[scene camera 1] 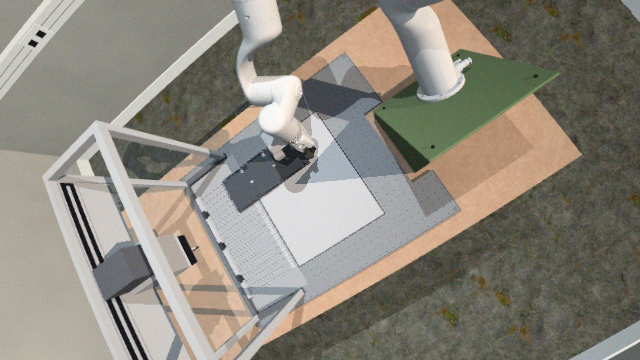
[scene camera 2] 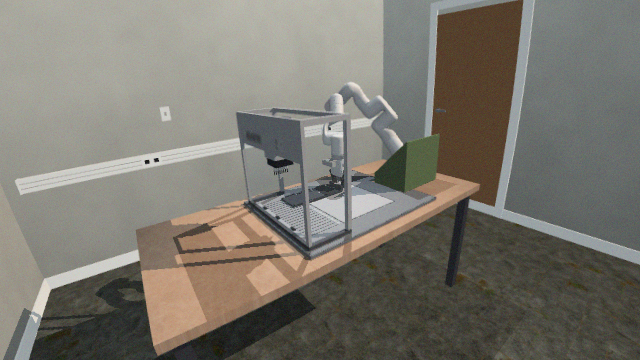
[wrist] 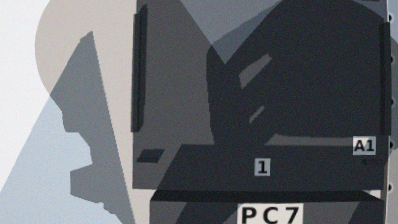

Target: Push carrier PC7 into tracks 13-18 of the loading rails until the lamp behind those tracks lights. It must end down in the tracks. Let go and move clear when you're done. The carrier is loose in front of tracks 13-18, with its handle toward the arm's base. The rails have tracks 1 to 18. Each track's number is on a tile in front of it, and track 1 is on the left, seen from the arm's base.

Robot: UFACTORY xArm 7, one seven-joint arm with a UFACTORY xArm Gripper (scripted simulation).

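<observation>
There is a carrier PC7 (scene camera 1: 263,173) that I can see, and the wrist view gives me the same carrier PC7 (wrist: 227,111) too.
</observation>
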